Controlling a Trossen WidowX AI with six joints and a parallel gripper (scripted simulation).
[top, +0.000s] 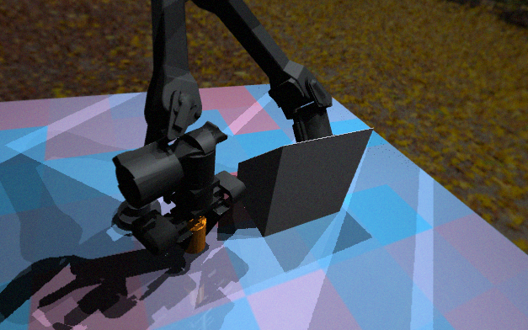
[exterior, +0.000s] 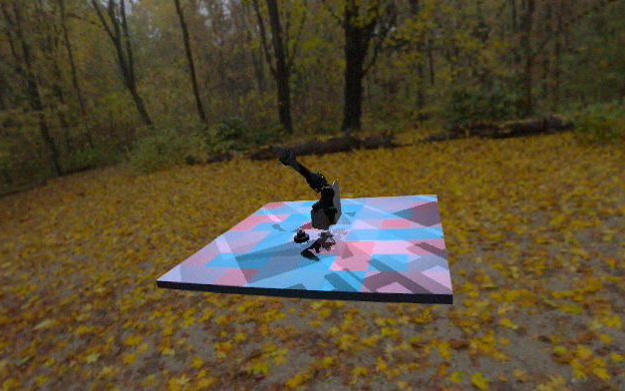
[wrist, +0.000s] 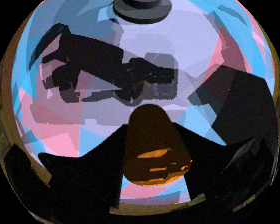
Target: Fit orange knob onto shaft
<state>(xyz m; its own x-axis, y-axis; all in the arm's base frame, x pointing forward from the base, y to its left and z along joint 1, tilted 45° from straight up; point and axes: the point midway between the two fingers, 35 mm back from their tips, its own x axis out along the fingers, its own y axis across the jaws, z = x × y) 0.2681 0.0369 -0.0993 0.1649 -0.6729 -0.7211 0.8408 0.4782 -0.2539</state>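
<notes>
Right now the orange knob is 40 mm above my gripper tip. Round my gripper tip: round pedestal: 90 mm ahead, 140 mm to the right, 40 mm below.
</notes>
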